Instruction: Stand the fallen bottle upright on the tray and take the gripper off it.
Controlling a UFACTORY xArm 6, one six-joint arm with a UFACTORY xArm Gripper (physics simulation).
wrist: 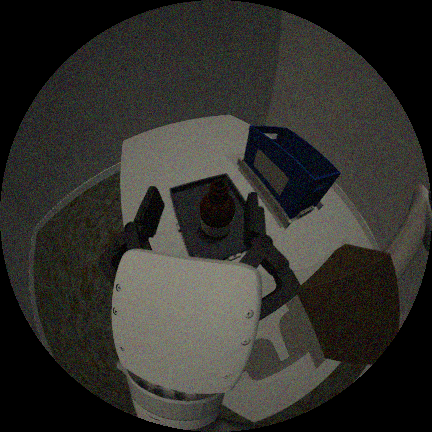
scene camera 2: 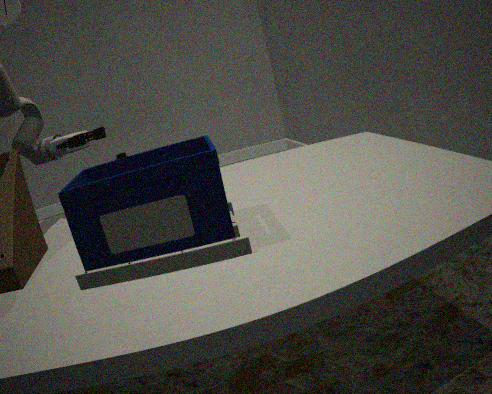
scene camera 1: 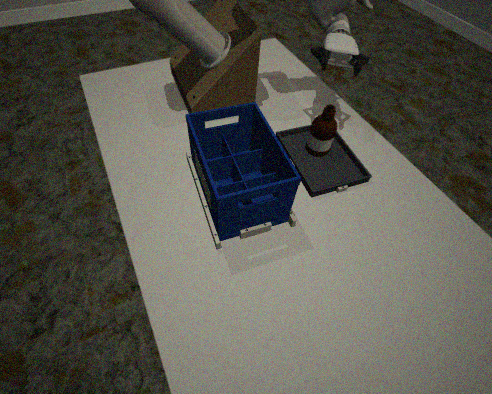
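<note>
The brown bottle with a pale label band stands upright on the dark tray, towards the tray's back in scene camera 1. In scene camera 2 the bottle's top shows above the blue crate, which hides the rest of it and the tray. My gripper is open and empty. It is raised behind the bottle, apart from it. In the wrist view the bottle appears between the spread fingers but lies beyond them.
The blue divided crate stands beside the tray, with pale rails along its base. A tall brown block stands behind the crate, with a pale grey cylinder rising from it.
</note>
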